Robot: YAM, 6 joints.
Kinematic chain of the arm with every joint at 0, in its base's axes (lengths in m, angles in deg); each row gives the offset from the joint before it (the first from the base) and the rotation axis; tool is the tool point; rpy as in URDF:
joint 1: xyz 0 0 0.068 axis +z
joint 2: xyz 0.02 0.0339 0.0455 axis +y
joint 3: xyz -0.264 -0.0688 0 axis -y
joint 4: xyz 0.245 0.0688 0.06 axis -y
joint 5: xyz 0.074 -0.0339 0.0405 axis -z
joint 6: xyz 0.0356 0 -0.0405 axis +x
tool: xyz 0 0 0 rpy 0 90 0
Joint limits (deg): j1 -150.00..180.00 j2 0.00..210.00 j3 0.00..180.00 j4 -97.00..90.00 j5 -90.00..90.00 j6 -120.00..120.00
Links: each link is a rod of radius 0.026 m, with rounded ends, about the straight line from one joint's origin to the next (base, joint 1, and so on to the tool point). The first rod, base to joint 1, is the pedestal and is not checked.
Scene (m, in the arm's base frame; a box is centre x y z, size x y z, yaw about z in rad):
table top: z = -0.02
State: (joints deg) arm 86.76 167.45 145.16 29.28 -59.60 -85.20
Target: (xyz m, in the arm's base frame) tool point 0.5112 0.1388 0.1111
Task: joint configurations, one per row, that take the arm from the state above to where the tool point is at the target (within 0.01 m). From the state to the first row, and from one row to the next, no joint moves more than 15 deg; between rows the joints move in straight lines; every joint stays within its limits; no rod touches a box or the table.
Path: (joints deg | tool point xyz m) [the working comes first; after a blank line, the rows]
Joints at the target: 11.58 143.12 99.33 20.18 -69.75 -85.20
Straight joint move there: clear.

1: 74.23 163.40 137.52 27.76 -61.29 -85.20 | 0.1359 0.5962 0.1390
2: 61.70 159.34 129.88 26.25 -62.98 -85.20 | 0.2565 0.5432 0.1333
3: 49.17 155.29 122.25 24.73 -64.67 -85.20 | 0.3589 0.4646 0.1277
4: 36.64 151.23 114.61 23.21 -66.36 -85.20 | 0.4377 0.3662 0.1221
5: 24.11 147.18 106.97 21.69 -68.05 -85.20 | 0.4890 0.2550 0.1165
6: 11.58 143.12 99.33 20.18 -69.75 -85.20 | 0.5112 0.1388 0.1111

